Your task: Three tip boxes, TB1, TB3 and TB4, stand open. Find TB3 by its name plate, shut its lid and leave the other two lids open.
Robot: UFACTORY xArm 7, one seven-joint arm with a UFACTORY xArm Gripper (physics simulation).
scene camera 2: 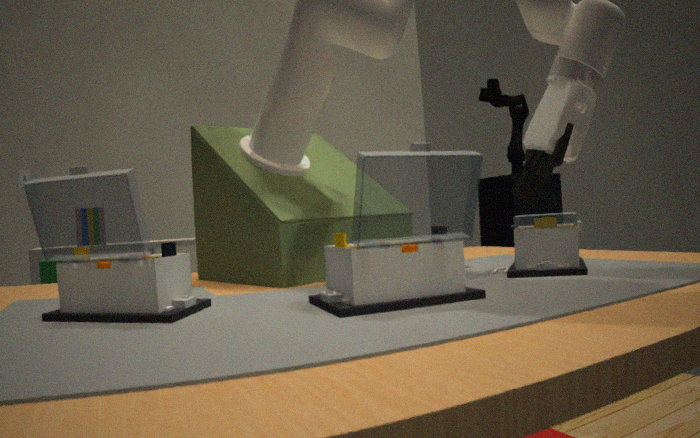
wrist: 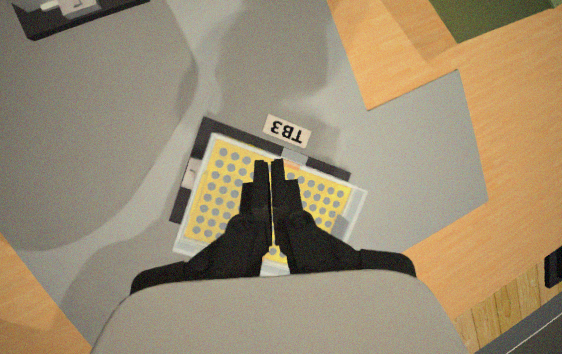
I see my gripper [scene camera 2: 523,201], a grey mat [wrist: 106,113] and a name plate [wrist: 274,126].
My gripper is seen too in the wrist view [wrist: 270,179].
